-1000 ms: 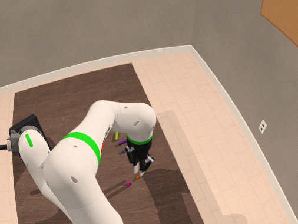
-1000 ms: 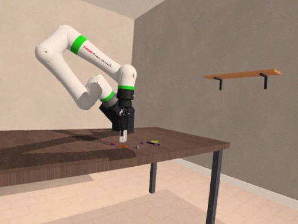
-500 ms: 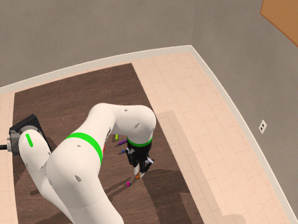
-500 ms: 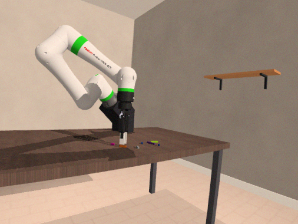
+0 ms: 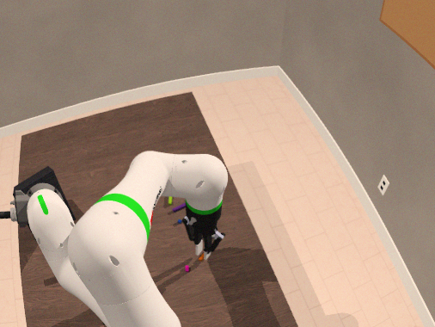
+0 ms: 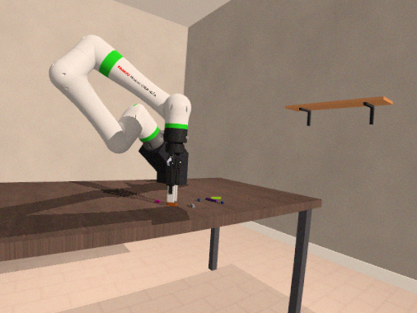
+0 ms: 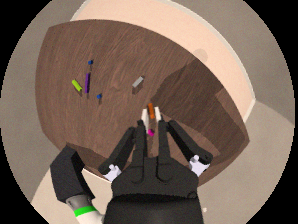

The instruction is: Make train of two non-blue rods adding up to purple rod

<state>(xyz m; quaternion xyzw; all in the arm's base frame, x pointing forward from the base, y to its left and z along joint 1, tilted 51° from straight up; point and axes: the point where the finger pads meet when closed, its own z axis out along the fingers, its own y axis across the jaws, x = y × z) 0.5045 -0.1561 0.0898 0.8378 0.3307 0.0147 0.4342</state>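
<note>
Now: the orange rod 50 mm below my hand. Also, from my hand: magenta rod (70 mm behind, 50 mm below, 30 mm to the right); then purple rod (210 mm to the left, 50 mm below, 10 mm ahead); then grey rod (60 mm to the left, 60 mm ahead, 50 mm below).
</note>
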